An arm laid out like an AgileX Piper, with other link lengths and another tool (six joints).
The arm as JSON. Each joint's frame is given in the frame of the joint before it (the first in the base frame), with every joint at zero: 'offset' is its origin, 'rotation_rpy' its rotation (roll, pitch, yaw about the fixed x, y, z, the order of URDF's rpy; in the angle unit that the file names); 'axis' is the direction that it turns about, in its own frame. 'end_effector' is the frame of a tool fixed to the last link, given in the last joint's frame.
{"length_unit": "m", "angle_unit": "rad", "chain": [
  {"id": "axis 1", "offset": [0.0, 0.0, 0.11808], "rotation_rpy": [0.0, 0.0, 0.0], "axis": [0.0, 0.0, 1.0]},
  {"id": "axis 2", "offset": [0.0, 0.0, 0.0], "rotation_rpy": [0.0, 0.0, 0.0], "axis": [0.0, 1.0, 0.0]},
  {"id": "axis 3", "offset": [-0.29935, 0.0, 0.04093], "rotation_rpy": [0.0, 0.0, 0.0], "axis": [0.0, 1.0, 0.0]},
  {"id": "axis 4", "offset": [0.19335, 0.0, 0.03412], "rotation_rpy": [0.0, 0.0, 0.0], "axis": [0.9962, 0.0, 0.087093]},
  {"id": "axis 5", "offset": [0.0, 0.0, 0.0], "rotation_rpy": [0.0, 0.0, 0.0], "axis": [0.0, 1.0, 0.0]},
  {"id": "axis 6", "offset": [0.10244, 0.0, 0.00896], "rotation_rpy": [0.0, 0.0, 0.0], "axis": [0.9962, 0.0, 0.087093]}
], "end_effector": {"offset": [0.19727, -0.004, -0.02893], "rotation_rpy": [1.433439, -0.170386, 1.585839]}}
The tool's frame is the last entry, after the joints.
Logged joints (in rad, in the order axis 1, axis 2, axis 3, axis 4, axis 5, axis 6), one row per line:
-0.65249 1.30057 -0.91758 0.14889 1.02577 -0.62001
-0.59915 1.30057 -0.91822 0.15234 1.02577 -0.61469
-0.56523 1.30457 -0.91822 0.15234 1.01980 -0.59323
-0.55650 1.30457 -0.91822 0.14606 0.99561 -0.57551
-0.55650 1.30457 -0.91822 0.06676 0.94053 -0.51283
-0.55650 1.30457 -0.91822 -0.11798 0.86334 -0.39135
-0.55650 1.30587 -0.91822 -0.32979 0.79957 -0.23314
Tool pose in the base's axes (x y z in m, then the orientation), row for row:
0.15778 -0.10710 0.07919 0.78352 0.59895 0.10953 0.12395
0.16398 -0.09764 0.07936 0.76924 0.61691 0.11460 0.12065
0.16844 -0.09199 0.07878 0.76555 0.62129 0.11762 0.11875
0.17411 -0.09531 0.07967 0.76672 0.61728 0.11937 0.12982
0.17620 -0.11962 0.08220 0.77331 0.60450 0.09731 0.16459
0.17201 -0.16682 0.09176 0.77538 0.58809 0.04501 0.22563
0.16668 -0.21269 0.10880 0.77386 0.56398 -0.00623 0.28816
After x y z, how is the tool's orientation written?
As a quaternion, x y z w.
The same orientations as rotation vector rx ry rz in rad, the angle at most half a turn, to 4 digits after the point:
2.2844 1.7463 0.3193
2.2470 1.8020 0.3348
2.2386 1.8168 0.3439
2.2279 1.7937 0.3469
2.2038 1.7227 0.2773
2.1381 1.6217 0.1241
2.0664 1.5060 -0.0166

